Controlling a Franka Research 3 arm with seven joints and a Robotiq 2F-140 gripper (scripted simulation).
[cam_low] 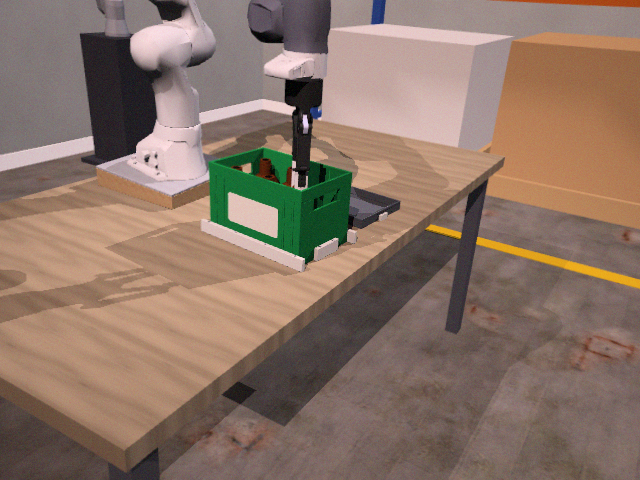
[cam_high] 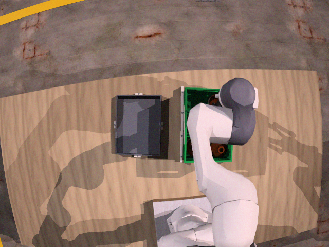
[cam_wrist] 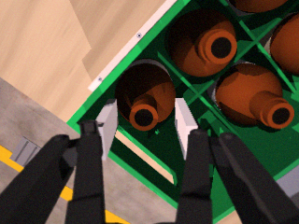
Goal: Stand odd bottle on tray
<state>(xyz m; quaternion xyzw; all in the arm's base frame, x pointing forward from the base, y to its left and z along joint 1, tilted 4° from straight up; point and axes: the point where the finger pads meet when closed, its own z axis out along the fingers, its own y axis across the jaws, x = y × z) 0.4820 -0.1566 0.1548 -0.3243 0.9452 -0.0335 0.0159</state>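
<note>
Now: hand 9 cm above the brown bottle. The rest, counted from my hand: dark grey tray: 33 cm to the left, 16 cm below, 6 cm behind; green crate: 9 cm below, 8 cm behind, 5 cm to the left.
</note>
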